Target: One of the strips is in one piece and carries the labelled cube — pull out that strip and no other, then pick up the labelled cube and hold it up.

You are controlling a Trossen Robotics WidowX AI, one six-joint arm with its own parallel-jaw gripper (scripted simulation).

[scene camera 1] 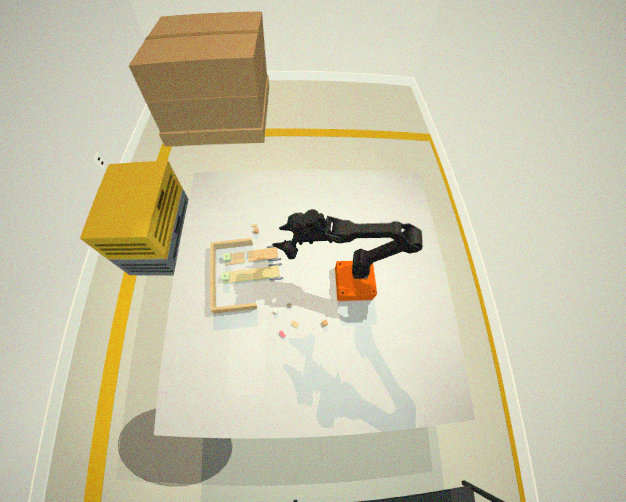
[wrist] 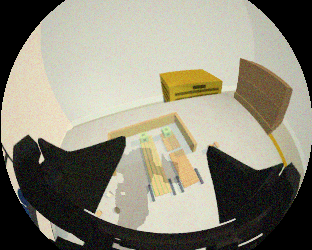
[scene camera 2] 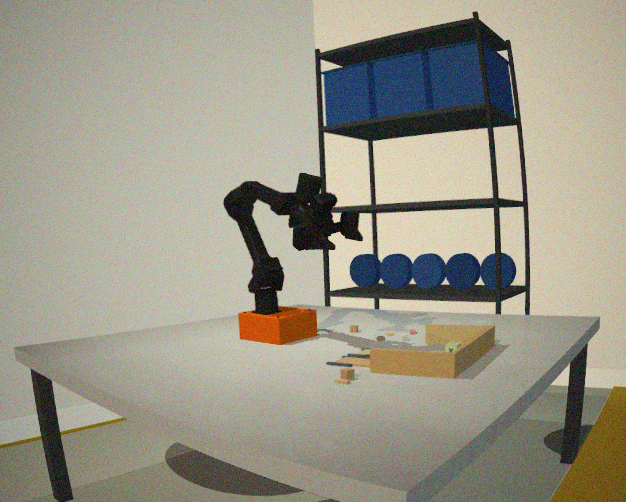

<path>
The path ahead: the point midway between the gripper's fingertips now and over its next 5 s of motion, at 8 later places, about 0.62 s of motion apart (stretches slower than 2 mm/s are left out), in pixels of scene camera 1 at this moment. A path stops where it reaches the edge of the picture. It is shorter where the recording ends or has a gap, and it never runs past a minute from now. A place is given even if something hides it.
My gripper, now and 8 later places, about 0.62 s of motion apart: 275,236; 278,256; 271,260; 272,266; 272,268; 272,270; 276,271; 282,270; 288,269
</path>
